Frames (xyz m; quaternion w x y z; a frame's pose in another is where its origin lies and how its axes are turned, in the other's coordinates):
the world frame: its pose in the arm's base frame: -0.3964 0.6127 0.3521 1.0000 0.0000 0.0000 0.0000
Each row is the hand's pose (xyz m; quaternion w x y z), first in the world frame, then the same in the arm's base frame.
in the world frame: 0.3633 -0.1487 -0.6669 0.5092 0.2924 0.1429 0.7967
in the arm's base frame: -0.0331 0.4640 -0.3148 0.5092 0.2924 0.1429 0.7967
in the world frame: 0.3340 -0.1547 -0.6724 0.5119 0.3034 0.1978 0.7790
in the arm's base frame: -0.0624 0.4580 -0.3203 0.5119 0.3034 0.1978 0.7790
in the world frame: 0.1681 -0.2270 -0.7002 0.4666 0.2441 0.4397 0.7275
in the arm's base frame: -0.2283 0.3857 -0.3481 0.4666 0.2441 0.4397 0.7275
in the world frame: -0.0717 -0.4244 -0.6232 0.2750 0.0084 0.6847 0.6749
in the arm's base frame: -0.4681 0.1883 -0.2711 0.2750 0.0084 0.6847 0.6749
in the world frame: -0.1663 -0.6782 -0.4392 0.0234 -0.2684 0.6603 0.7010
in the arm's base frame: -0.5627 -0.0655 -0.0871 0.0234 -0.2684 0.6603 0.7010
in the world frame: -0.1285 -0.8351 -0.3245 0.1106 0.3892 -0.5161 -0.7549
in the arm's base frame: -0.5249 -0.2224 0.0276 0.1106 0.3892 -0.5161 -0.7549
